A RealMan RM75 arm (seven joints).
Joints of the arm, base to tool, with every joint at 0 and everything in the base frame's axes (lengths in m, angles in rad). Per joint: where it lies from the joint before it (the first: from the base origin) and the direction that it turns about. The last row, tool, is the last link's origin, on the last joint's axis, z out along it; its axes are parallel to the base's.
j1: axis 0 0 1 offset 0.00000 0.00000 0.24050
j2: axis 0 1 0 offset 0.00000 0.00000 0.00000
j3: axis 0 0 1 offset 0.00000 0.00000 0.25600
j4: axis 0 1 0 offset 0.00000 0.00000 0.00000
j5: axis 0 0 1 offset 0.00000 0.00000 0.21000
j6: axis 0 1 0 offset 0.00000 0.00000 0.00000
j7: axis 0 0 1 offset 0.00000 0.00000 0.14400
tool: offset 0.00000 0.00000 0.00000
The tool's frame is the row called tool.
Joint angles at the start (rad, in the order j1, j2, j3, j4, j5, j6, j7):
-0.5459 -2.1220 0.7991 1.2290 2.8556 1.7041 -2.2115
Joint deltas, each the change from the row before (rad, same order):
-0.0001 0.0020 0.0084 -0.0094 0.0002 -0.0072 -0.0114
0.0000 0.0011 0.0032 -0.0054 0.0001 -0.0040 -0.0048
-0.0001 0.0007 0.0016 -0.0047 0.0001 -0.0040 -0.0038
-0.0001 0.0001 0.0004 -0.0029 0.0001 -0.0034 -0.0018
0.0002 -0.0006 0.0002 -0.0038 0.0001 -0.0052 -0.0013
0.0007 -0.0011 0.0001 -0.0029 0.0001 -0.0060 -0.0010
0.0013 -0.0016 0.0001 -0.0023 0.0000 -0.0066 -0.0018
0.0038 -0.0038 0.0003 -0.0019 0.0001 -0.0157 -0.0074
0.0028 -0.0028 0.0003 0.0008 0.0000 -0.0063 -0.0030
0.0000 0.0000 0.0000 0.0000 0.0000 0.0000 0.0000
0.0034 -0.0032 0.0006 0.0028 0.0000 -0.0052 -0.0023
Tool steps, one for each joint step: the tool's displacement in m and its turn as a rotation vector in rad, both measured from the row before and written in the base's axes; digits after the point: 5 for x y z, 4 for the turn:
-0.00085 0.00044 -0.00150 -0.0002 0.0028 0.0085
-0.00064 0.00017 -0.00072 0.0002 0.0011 0.0043
-0.00061 0.00019 -0.00058 0.0011 0.0004 0.0038
-0.00040 0.00021 -0.00040 0.0015 0.0001 0.0017
-0.00057 0.00020 -0.00077 0.0020 -0.0002 0.0016
-0.00059 0.00020 -0.00077 0.0029 0.0000 0.0010
-0.00065 0.00011 -0.00085 0.0040 -0.0002 0.0016
-0.00138 0.00041 -0.00136 0.0133 0.0006 0.0051
-0.00056 -0.00017 -0.00081 0.0056 -0.0002 0.0023
0.00000 0.00000 0.00000 0.0000 0.0000 0.0000
-0.00040 -0.00032 -0.00067 0.0053 0.0001 0.0013

